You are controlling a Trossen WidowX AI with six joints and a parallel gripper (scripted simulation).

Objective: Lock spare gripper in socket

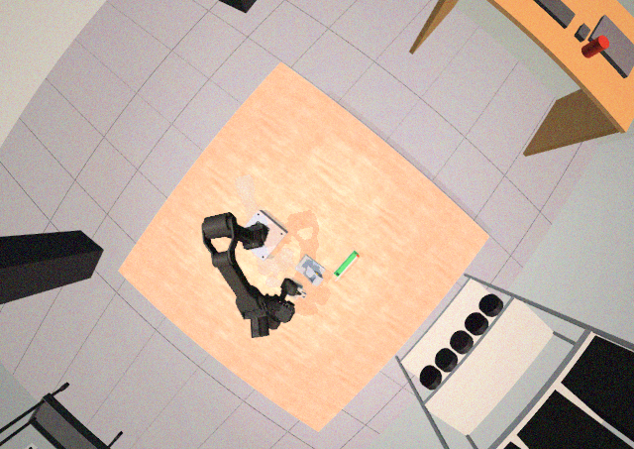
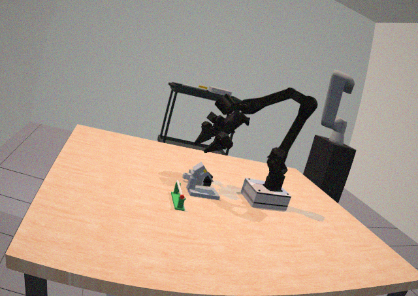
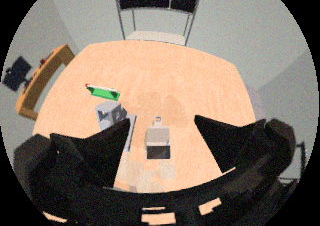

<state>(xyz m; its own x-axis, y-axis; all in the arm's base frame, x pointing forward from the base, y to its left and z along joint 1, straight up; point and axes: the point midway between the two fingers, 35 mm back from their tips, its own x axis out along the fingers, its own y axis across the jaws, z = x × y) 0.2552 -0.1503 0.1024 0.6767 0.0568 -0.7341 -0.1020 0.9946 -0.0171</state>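
Right now my gripper tip is 12 cm above the spare gripper and 2 cm past it. Round my gripper tip: grey mount: 11 cm to the left, 8 cm below, 1 cm ahead; then green cradle: 22 cm to the left, 12 cm below, 11 cm ahead.
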